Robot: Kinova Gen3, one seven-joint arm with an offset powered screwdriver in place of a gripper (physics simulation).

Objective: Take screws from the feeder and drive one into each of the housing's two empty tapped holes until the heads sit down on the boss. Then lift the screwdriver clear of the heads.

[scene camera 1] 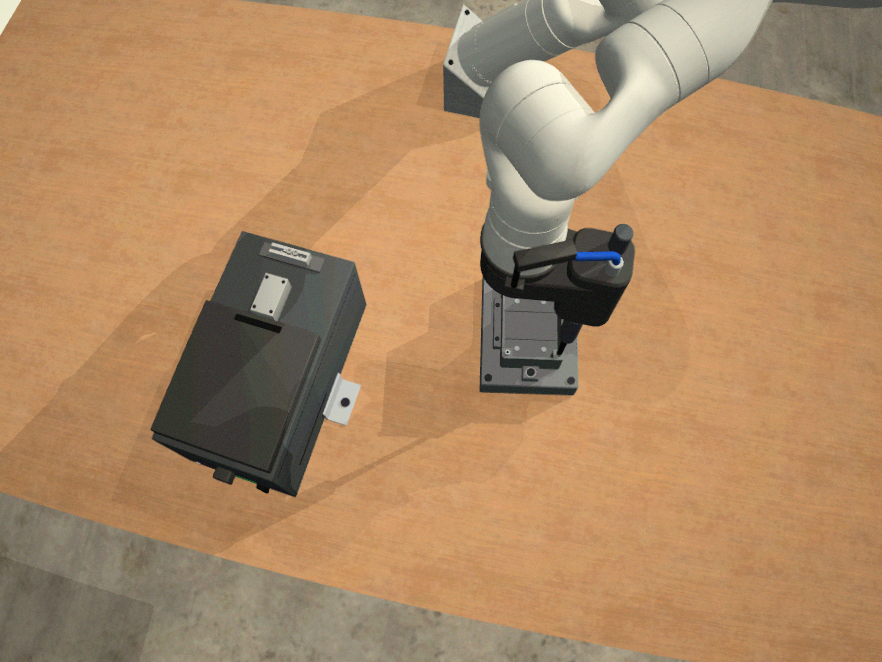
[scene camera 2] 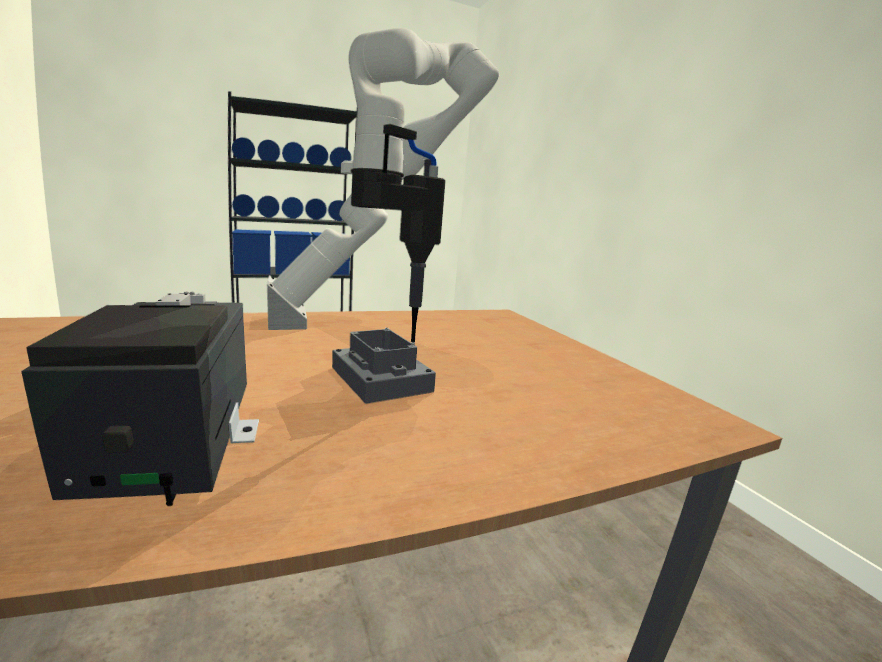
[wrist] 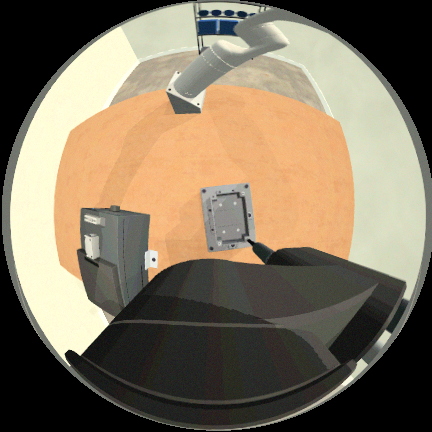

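Observation:
The grey open-topped housing (scene camera 1: pixel 530 361) (scene camera 2: pixel 397 357) (wrist: pixel 230 215) sits upright on a dark grey base plate (scene camera 1: pixel 548 385) (scene camera 2: pixel 398 388). My screwdriver (scene camera 1: pixel 560 350) (scene camera 2: pixel 413 339) (wrist: pixel 249 242) points down, with its thin bit tip at the housing's front right corner boss as scene camera 1 shows it. The bit hides that hole, and whether a screw is at the tip is too small to tell. The front left corner boss (scene camera 1: pixel 507 352) shows a small light ring with a dark centre. The dark screw feeder (scene camera 1: pixel 249 384) (scene camera 2: pixel 121 406) (wrist: pixel 133 250) stands left of the housing, apart from the screwdriver.
A pale bracket (scene camera 1: pixel 344 401) (scene camera 2: pixel 246 429) (wrist: pixel 152 259) sticks out from the feeder's side towards the housing. The arm's base (scene camera 1: pixel 463 92) (scene camera 2: pixel 284 313) (wrist: pixel 187 103) stands at the back of the wooden table (scene camera 1: pixel 641 513) (scene camera 2: pixel 512 441). A shelf rack (scene camera 2: pixel 293 108) with blue bins is behind it.

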